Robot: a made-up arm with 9 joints. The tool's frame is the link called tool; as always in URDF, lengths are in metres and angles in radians. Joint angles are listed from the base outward. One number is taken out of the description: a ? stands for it. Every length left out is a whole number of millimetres.
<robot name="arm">
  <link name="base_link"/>
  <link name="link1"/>
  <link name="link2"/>
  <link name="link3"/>
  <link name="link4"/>
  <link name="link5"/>
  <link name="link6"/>
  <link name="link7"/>
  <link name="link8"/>
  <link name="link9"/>
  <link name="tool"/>
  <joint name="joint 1" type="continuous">
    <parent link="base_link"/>
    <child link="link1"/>
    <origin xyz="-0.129 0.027 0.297" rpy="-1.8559 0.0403 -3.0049"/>
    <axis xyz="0 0 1"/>
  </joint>
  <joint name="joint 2" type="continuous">
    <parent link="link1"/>
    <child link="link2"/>
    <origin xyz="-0.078 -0.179 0" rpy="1.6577 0.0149 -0.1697"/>
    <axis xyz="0 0 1"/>
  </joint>
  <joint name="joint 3" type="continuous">
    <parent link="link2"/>
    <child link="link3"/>
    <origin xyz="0.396 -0.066 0" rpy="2.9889 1.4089 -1.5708"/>
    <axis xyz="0 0 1"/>
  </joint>
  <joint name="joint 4" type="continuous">
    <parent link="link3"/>
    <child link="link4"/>
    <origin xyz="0.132 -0.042 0" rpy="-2.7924 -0.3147 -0.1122"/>
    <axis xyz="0 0 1"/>
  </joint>
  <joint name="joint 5" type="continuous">
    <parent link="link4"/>
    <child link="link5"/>
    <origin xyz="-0.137 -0.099 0" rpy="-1.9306 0.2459 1.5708"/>
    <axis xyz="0 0 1"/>
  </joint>
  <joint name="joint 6" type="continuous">
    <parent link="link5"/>
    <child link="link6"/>
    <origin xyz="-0.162 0.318 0" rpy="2.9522 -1.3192 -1.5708"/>
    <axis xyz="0 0 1"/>
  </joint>
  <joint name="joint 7" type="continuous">
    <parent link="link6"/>
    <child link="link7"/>
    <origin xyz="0.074 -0.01 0" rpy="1.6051 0.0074 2.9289"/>
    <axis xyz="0 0 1"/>
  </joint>
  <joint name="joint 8" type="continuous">
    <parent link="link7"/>
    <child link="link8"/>
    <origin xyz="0.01 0.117 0" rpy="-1.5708 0 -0.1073"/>
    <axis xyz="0 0 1"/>
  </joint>
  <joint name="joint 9" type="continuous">
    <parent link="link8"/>
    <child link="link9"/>
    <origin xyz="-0.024 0.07 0" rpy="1.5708 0 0"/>
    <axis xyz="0 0 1"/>
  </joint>
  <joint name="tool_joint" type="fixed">
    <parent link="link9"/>
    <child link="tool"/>
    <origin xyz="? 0.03 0" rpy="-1.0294 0.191 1.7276"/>
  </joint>
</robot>
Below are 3 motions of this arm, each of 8 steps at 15 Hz.
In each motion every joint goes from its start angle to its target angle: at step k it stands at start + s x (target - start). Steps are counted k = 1, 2, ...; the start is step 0. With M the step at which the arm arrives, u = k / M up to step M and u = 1 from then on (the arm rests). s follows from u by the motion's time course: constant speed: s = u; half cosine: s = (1 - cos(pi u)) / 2; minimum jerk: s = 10 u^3 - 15 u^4 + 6 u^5.
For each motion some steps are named. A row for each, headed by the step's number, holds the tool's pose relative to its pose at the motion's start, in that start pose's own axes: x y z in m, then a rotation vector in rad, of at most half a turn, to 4 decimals.
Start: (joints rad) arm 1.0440 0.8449 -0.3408 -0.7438 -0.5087 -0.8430 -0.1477 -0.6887 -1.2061
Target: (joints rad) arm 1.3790 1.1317 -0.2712 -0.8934 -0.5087 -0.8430 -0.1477 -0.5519 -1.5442
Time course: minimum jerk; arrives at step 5
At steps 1, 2, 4, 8:
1: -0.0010 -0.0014 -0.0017 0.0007 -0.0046 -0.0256
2: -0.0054 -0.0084 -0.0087 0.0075 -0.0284 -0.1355
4: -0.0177 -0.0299 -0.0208 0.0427 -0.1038 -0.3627
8: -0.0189 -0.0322 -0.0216 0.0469 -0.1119 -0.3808

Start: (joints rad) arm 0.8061 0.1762 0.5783 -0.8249 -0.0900 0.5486 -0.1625 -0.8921 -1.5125
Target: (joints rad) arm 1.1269 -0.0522 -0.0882 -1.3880 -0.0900 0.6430 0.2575 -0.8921 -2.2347
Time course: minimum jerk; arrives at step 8
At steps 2, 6, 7, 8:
2: -0.0227 0.0087 0.0113 0.0145 0.0367 -0.0497
6: -0.1787 0.0985 0.0939 0.1978 0.3084 -0.3541
7: -0.1936 0.1100 0.1022 0.2250 0.3384 -0.3783
8: -0.1962 0.1121 0.1037 0.2301 0.3439 -0.3825

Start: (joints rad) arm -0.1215 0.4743 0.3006 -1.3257 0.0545 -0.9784 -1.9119 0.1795 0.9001
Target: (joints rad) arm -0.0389 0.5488 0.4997 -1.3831 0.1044 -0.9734 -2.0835 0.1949 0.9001
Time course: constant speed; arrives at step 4
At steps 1, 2, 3, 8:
1: -0.0159 -0.0155 0.0137 -0.0476 -0.0099 -0.0782
2: -0.0335 -0.0299 0.0278 -0.0926 -0.0206 -0.1582
3: -0.0530 -0.0430 0.0423 -0.1351 -0.0321 -0.2396
8: -0.0741 -0.0546 0.0570 -0.1748 -0.0445 -0.3226

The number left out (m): -0.048
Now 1 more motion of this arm.
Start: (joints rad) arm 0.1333 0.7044 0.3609 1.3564 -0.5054 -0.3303 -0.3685 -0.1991 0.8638
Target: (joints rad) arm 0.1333 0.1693 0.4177 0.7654 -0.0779 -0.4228 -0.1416 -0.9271 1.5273
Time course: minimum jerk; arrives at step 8
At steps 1, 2, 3, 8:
1: 0.0017 0.0013 -0.0013 -0.0220 -0.0132 0.0208
2: 0.0106 0.0074 -0.0086 -0.1430 -0.0803 0.1339
3: 0.0276 0.0152 -0.0227 -0.3854 -0.1833 0.3551
8: 0.1017 -0.0058 -0.0280 -1.3246 -0.0474 1.2815

